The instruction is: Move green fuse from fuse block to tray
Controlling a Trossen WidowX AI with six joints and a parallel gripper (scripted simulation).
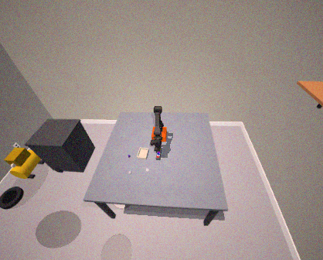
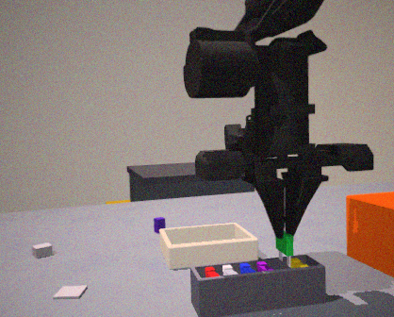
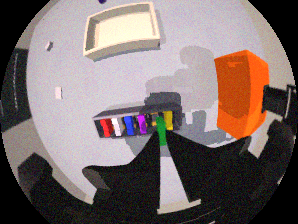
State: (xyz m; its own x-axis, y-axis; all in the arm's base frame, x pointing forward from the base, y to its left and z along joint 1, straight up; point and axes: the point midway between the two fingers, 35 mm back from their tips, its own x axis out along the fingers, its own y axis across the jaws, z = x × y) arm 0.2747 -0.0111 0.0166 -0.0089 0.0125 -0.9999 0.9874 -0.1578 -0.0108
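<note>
Now: gripper tip 19 cm to the left of the tray, 7 cm above it and 2 cm short of it. Also, from my gripper tip: grey block (30 cm to the right, 25 cm ahead, 6 cm below); then green fuse (1 cm below).
</note>
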